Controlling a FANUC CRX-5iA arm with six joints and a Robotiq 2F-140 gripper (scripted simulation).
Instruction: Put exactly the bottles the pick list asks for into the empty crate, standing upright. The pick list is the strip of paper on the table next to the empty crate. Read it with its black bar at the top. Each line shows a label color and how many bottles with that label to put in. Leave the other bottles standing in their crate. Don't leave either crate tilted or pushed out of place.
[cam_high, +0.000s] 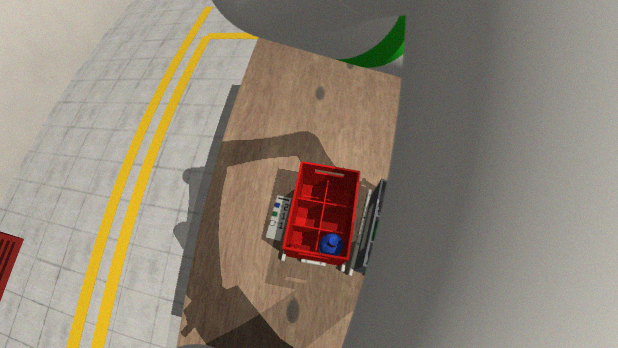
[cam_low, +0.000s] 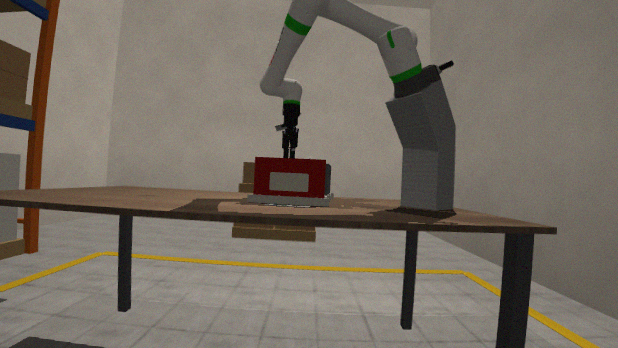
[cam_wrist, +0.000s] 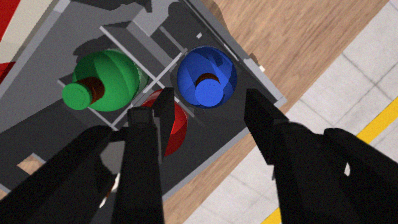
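Right now the blue-label bottle is 130 mm below my hand. Also, from my hand: grey crate (130 mm below, 90 mm behind, 40 mm to the left); then green-label bottle (130 mm below, 100 mm behind, 80 mm to the left); then red-label bottle (130 mm below, 90 mm behind, 10 mm to the right).
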